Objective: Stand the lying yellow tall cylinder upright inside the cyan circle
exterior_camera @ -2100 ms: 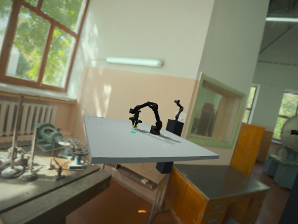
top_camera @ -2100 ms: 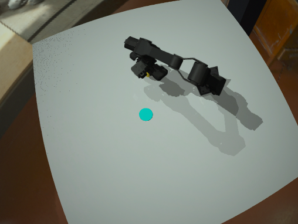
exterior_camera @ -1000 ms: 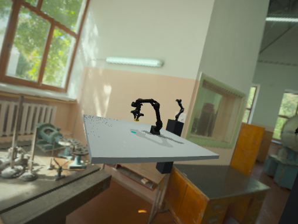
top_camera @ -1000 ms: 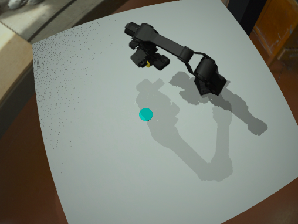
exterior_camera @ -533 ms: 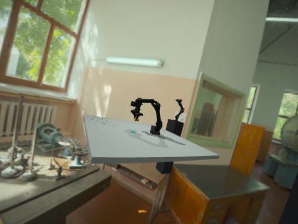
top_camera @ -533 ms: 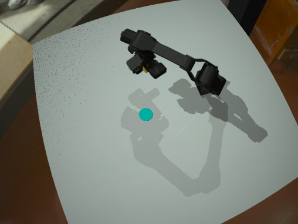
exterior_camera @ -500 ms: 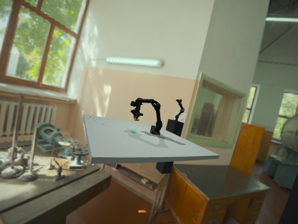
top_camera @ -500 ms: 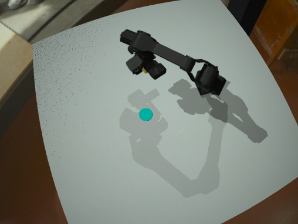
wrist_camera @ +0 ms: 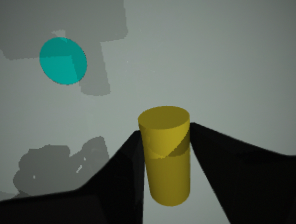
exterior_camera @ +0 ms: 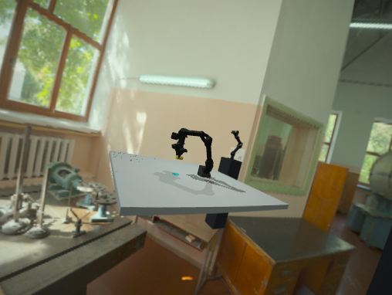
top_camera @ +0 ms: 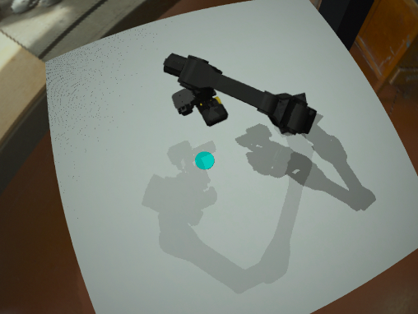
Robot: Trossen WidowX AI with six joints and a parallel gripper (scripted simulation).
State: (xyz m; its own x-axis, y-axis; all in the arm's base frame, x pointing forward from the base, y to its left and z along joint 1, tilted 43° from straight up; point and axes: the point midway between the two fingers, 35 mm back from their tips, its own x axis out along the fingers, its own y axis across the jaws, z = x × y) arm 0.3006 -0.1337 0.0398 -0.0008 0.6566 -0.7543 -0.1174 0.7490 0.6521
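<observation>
The yellow cylinder lies 20 mm behind my gripper tip. From my gripper tip the other things lie so: cyan circle 130 mm below, 110 mm to the left, 30 mm ahead.
</observation>
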